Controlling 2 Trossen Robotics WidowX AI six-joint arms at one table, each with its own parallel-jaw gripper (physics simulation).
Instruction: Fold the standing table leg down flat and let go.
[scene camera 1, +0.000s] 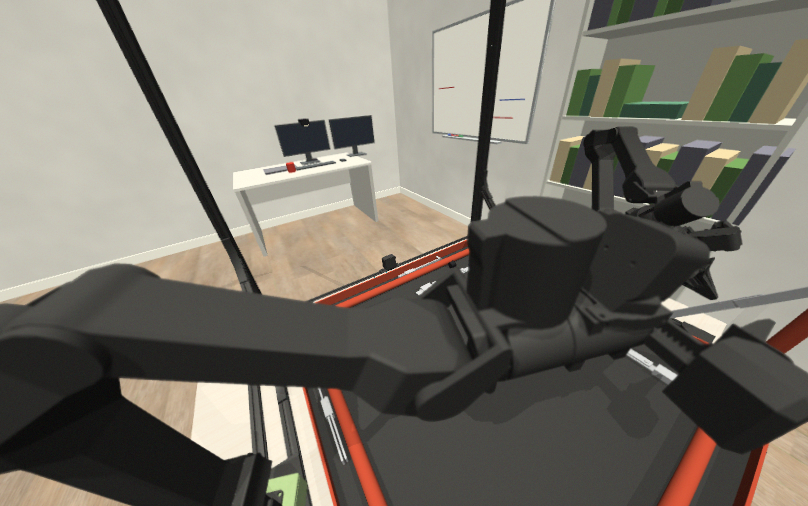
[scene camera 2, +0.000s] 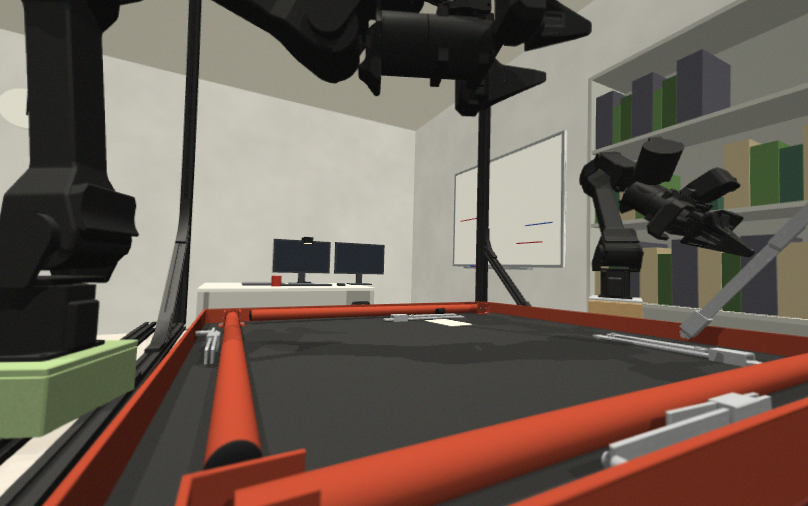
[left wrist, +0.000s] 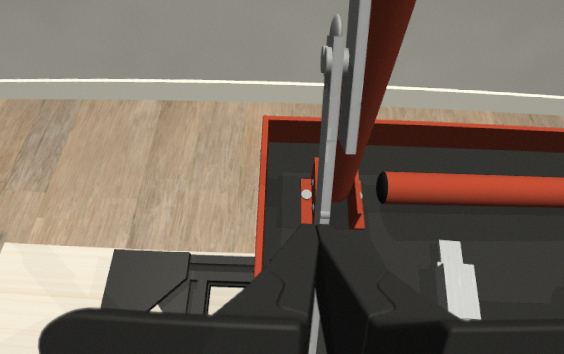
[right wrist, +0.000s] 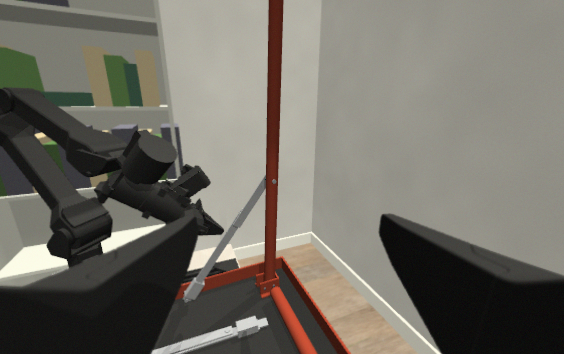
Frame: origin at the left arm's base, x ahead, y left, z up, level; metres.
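Where they show: left gripper, fingertip midpoint: (scene camera 1: 714, 299) (scene camera 2: 751, 254) (left wrist: 314, 237) (right wrist: 222, 231); right gripper, fingertip midpoint: (scene camera 1: 703, 289) (scene camera 2: 565, 55) (right wrist: 289, 224); left arm's base, link origin: (scene camera 2: 615, 297); right arm's base, link origin: (scene camera 2: 38, 352).
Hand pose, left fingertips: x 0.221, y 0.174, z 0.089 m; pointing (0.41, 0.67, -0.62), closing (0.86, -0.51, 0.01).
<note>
Each offset is from my left fingertips to the top centre of the thing. "spot": to the spot under its first point.
The red standing table leg (left wrist: 377, 75) (right wrist: 272, 125) is upright at a corner of the upturned table (right wrist: 320, 315). Its grey hinged brace @(spot: dx +0.002, dy -0.007, dz -0.029 m) (scene camera 2: 745, 274) (left wrist: 330, 130) (right wrist: 215, 255) slants from the leg down to the table frame, nearly straight. My left gripper (scene camera 2: 749, 252) (left wrist: 314, 237) (right wrist: 222, 232) is shut and empty. Its fingertips are close beside the brace, which passes behind them in the left wrist view; contact cannot be told. My right gripper (scene camera 2: 567, 51) (right wrist: 289, 224) is open and empty, high above the table, with the leg seen far beyond its fingers.
Red legs (scene camera 2: 232, 387) (left wrist: 475, 190) (right wrist: 292, 320) lie flat along the table edges, with folded grey braces @(dx +0.063, dy -0.104, dz -0.128 m) (scene camera 2: 730, 355) (left wrist: 460, 285) (right wrist: 200, 340) near them. Black posts (scene camera 1: 490, 89) (scene camera 2: 483, 208) rise beyond the table. A bookshelf (scene camera 1: 685, 122) stands behind the left arm.
</note>
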